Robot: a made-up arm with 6 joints.
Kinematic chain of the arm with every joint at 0, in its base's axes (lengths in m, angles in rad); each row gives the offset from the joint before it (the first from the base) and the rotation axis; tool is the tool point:
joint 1: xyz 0 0 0.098 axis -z
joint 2: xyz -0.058 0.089 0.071 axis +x
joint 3: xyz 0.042 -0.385 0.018 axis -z
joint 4: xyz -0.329 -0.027 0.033 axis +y
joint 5: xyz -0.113 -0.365 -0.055 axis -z
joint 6: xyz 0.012 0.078 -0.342 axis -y
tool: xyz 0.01 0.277 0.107
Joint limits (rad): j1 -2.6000..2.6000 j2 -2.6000..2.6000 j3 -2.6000..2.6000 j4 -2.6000..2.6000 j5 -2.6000..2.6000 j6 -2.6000..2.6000
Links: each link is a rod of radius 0.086 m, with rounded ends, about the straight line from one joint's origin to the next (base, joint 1, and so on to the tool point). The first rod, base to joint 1, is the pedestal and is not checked.
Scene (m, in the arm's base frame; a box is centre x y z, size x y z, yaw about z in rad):
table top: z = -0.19
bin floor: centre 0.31 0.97 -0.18 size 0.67 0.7 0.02 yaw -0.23
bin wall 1: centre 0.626 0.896 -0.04 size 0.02 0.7 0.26 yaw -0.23
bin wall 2: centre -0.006 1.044 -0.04 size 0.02 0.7 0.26 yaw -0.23
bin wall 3: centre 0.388 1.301 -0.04 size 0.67 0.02 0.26 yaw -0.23
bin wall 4: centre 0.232 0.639 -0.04 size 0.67 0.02 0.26 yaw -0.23
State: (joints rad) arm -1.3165 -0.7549 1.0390 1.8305 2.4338 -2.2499
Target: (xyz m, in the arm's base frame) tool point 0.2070 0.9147 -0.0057
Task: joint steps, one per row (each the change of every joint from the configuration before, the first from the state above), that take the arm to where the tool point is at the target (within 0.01 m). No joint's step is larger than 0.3 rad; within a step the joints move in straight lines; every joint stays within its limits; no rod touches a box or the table.
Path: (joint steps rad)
1: 0.2743 -0.1683 -0.1391 0.0962 -0.2962 -0.0354
2: 0.2743 -0.1682 -0.1390 0.0962 -0.2961 -0.0354
3: 0.2743 -0.1683 -0.1391 0.0962 -0.2962 -0.0355
4: 0.2743 -0.1682 -0.1391 0.0961 -0.2962 -0.0354
5: 0.2743 -0.1683 -0.1391 0.0962 -0.2961 -0.0354
6: 0.2743 -0.1683 -0.1390 0.0962 -0.2962 -0.0354
7: 0.2743 -0.1682 -0.1391 0.0962 -0.2962 -0.0354
8: 0.2743 -0.1683 -0.1391 0.0962 -0.2962 -0.0355
9: 0.0050 -0.2495 0.0047 0.0000 0.0177 -0.0333
10: 0.0050 -0.2495 0.0047 0.0000 0.0176 -0.0334

